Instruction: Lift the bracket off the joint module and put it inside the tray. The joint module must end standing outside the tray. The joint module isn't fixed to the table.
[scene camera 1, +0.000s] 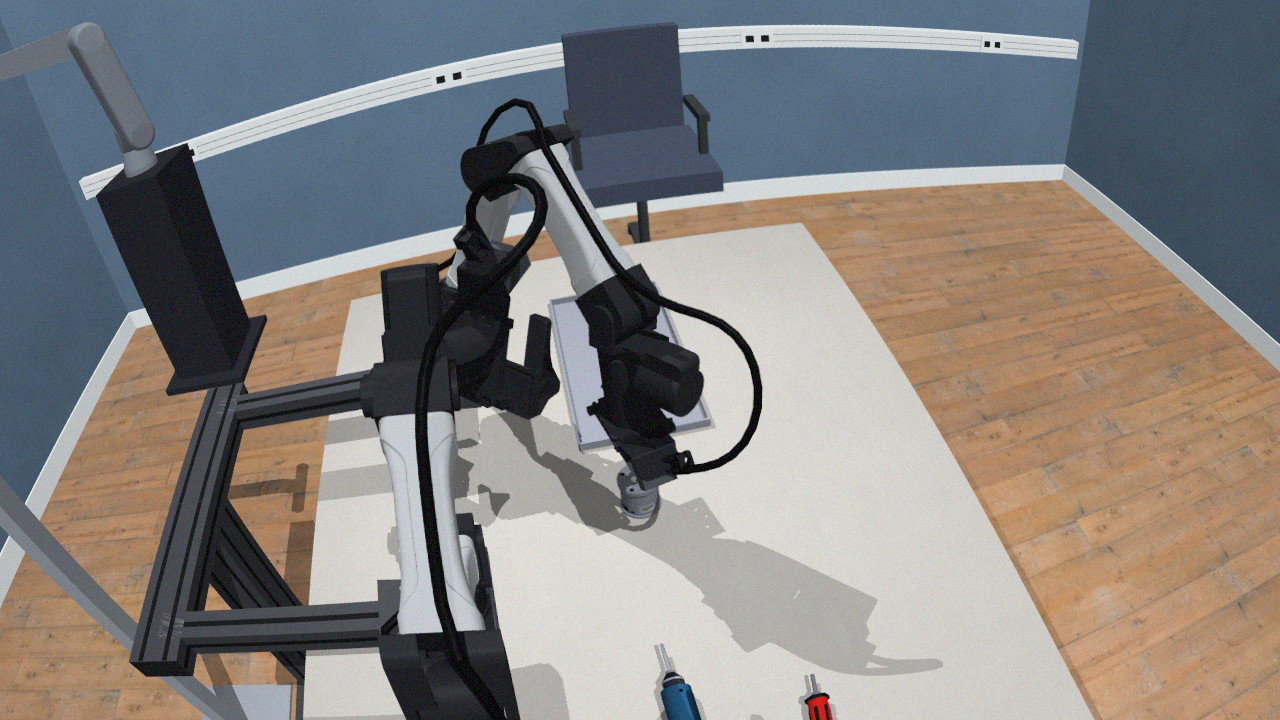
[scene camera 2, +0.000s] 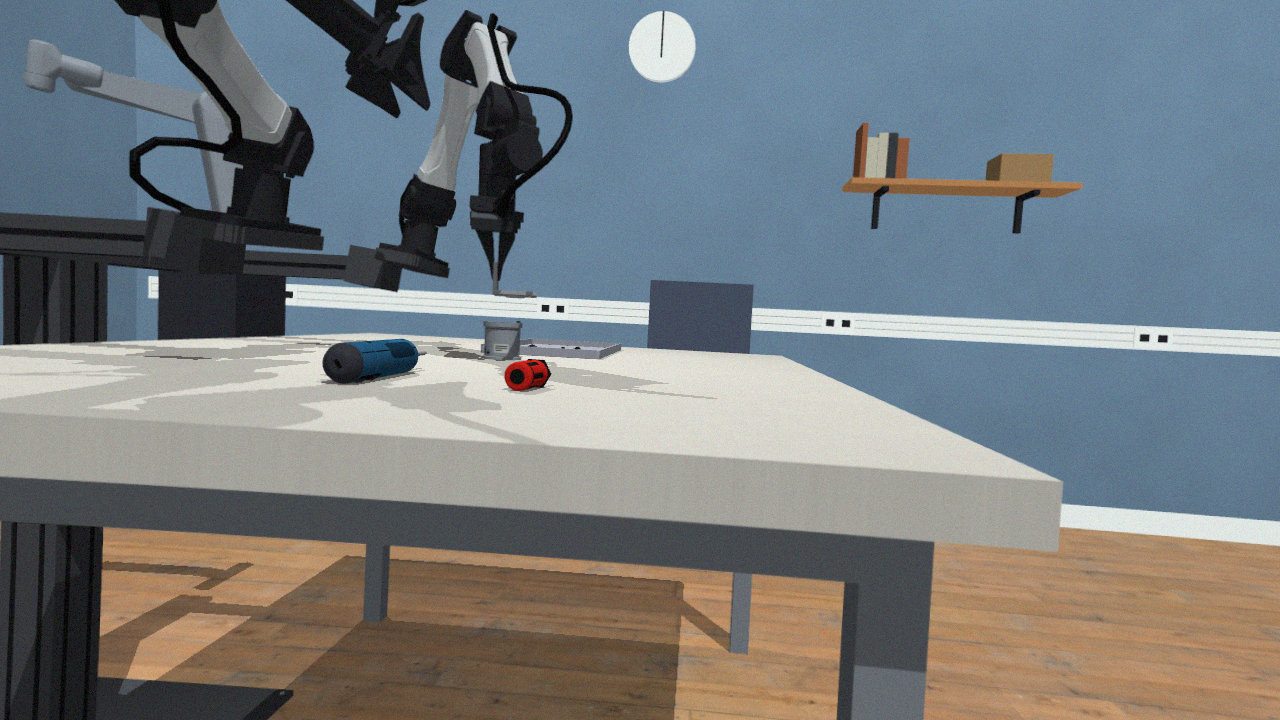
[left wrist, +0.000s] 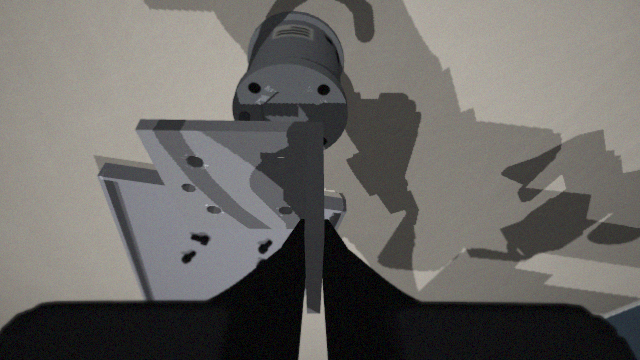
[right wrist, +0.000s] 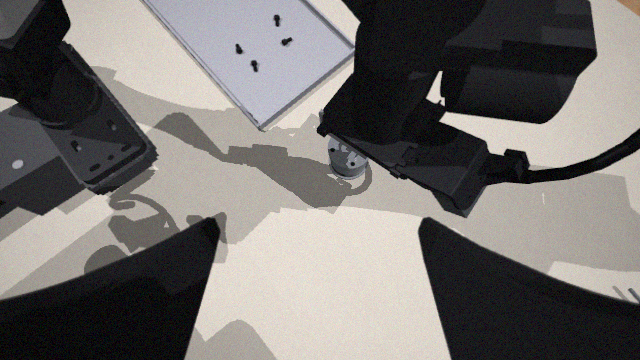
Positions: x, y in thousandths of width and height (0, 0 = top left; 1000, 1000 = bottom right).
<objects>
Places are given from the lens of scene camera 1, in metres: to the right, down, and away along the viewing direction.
my left gripper (scene camera 1: 488, 622): -0.02, 0.12, 1.08
my right gripper (scene camera 1: 411, 519): -0.12, 0.01, 0.84
tray (scene camera 1: 454, 505): -0.11, 0.01, 1.42
joint module (scene camera 1: 496, 699): -0.01, 0.21, 1.12
The marked spots on the joint module and the tray are 0.38 m apart.
</objects>
